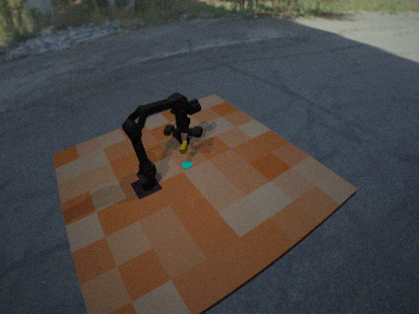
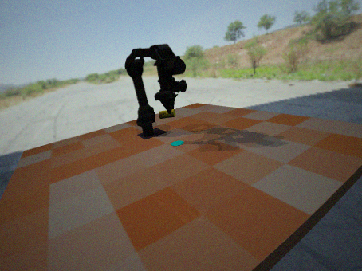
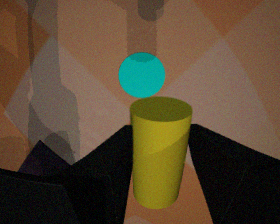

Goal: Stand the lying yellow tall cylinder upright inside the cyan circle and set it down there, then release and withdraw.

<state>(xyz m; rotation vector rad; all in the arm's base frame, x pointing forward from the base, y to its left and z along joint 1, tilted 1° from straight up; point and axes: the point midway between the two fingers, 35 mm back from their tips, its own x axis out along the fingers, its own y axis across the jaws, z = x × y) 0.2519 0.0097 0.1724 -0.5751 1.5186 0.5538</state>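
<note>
Right now my gripper tip is 10 mm to the right of the cyan circle and 140 mm above it. Round my gripper tip: yellow tall cylinder (10 mm behind, 10 mm to the right).
</note>
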